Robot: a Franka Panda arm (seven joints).
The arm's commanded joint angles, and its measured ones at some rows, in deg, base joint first. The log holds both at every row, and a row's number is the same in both.
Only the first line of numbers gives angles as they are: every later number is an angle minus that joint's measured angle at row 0.
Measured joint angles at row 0:
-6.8 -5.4 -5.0 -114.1 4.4 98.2 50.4
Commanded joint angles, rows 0 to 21:
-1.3 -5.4 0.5 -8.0 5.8 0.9 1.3
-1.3 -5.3 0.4 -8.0 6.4 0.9 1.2
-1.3 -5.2 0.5 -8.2 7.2 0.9 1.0
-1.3 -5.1 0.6 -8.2 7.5 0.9 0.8
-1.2 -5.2 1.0 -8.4 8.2 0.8 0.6
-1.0 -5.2 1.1 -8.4 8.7 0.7 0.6
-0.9 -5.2 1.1 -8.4 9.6 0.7 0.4
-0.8 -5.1 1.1 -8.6 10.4 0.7 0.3
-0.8 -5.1 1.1 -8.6 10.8 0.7 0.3
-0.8 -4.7 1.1 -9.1 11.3 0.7 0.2
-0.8 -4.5 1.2 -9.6 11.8 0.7 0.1
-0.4 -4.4 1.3 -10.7 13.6 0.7 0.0
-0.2 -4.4 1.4 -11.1 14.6 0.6 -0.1
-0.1 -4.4 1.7 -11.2 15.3 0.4 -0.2
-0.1 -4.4 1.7 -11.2 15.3 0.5 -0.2
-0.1 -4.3 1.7 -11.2 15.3 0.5 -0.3
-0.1 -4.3 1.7 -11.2 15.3 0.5 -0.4
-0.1 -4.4 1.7 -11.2 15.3 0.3 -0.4
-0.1 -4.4 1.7 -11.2 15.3 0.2 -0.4
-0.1 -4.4 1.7 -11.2 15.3 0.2 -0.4
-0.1 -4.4 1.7 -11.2 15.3 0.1 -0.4
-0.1 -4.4 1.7 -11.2 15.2 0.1 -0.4
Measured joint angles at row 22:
0.3 -3.7 1.3 -10.8 14.3 0.1 0.1
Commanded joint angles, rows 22 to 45:
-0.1 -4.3 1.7 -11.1 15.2 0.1 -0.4
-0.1 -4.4 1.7 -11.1 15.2 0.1 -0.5
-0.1 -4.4 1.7 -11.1 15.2 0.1 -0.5
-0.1 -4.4 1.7 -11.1 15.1 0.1 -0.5
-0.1 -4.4 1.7 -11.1 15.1 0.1 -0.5
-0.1 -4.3 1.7 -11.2 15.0 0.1 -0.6
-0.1 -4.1 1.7 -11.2 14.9 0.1 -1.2
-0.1 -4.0 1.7 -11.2 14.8 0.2 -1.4
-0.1 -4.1 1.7 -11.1 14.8 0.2 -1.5
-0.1 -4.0 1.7 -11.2 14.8 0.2 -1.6
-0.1 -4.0 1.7 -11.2 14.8 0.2 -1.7
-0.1 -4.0 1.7 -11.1 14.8 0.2 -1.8
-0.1 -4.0 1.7 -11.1 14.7 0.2 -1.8
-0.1 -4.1 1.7 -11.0 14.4 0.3 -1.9
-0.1 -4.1 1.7 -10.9 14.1 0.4 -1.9
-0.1 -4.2 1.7 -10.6 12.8 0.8 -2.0
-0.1 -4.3 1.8 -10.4 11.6 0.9 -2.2
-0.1 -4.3 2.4 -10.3 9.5 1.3 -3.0
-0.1 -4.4 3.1 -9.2 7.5 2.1 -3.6
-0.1 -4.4 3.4 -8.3 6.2 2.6 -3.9
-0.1 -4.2 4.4 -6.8 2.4 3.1 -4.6
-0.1 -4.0 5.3 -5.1 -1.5 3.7 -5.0
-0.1 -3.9 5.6 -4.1 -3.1 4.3 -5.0
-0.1 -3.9 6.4 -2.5 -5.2 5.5 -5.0
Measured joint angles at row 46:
0.3 -3.8 3.5 -7.3 1.8 3.6 -4.2
